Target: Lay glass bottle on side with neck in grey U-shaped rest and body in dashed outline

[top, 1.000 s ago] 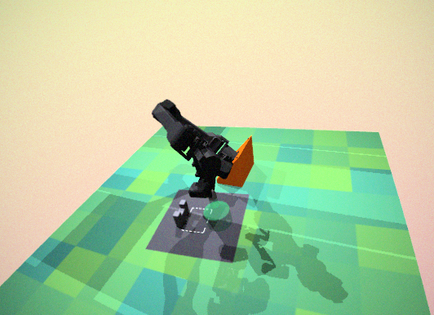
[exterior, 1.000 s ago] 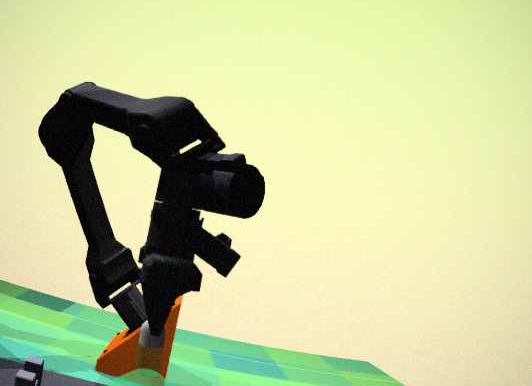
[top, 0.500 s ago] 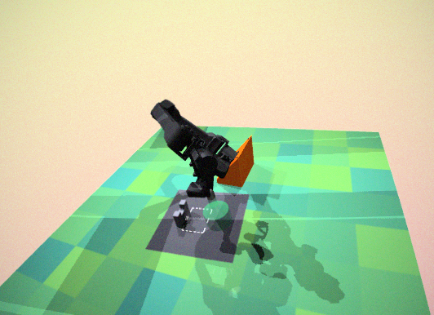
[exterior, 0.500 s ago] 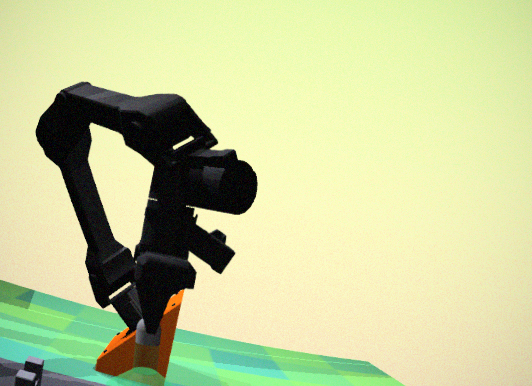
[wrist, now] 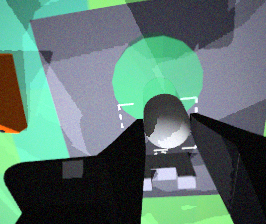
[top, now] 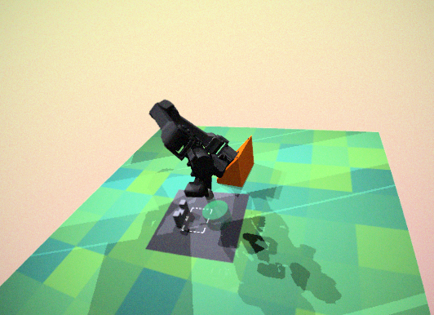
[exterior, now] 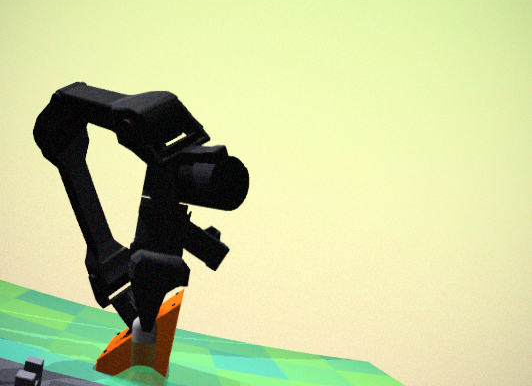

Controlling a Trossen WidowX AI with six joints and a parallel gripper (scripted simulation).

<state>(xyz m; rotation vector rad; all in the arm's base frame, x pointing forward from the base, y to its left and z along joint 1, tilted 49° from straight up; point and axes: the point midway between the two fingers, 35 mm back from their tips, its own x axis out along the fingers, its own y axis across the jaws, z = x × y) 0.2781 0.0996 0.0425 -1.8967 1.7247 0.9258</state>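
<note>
The glass bottle is 10 mm to the left of my gripper tip and 50 mm below it. From my gripper tip the other things lie so: grey mat: 10 mm ahead, 60 mm to the right, 140 mm below.
</note>
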